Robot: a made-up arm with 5 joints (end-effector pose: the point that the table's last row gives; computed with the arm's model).
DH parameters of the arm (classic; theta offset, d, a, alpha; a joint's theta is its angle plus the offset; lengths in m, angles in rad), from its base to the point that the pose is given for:
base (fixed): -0.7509 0 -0.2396 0
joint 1: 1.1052 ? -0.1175 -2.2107
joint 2: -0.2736 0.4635 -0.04 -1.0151
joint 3: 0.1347 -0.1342 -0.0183 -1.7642
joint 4: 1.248 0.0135 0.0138 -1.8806
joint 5: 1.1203 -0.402 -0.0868 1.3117
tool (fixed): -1.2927 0.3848 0 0
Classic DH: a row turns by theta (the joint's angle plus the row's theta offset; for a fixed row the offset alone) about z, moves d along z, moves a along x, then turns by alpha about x.
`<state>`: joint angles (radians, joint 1 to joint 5).
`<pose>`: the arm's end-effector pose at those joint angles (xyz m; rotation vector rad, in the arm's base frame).
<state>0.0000 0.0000 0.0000 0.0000 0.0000</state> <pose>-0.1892 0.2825 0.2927 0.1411 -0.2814 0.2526</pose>
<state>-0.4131 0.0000 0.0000 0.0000 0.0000</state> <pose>-0.1402 0.2781 0.2927 0.0802 -0.3038 -0.1571</pose>
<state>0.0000 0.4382 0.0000 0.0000 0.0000</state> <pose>-0.0906 0.2654 0.2252 0.0230 0.0446 -0.0154</pose>
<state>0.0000 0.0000 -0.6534 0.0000 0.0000</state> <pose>-0.1686 0.5401 0.3026 0.0713 -0.2214 0.9028</pose>
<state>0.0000 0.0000 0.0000 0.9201 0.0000</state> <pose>-0.5058 0.1980 0.3672 0.3438 -1.1453 0.5004</pose>
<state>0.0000 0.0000 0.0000 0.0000 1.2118</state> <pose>-0.1892 0.7091 0.2074 -1.0558 -0.0917 0.3855</pose>
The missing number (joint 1, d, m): 0.0847
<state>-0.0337 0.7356 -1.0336 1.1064 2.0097</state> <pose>-0.4315 0.8801 0.2276 -1.3133 -0.8260 0.6102</pose>
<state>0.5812 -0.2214 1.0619 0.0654 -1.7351</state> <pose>-0.3894 -0.0960 -0.3993 2.1609 -0.7633 -0.3376</pose>
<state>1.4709 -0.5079 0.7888 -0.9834 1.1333</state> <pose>-0.3988 0.3338 -0.0873 -0.9038 0.2233 1.6473</pose>
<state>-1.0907 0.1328 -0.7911 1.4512 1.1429</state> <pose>-0.2574 0.7639 0.3458 -0.9778 -1.2189 -0.1913</pose>
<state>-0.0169 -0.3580 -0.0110 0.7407 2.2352</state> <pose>-0.4622 0.8202 0.1554 -1.7312 -0.8602 -0.2904</pose>
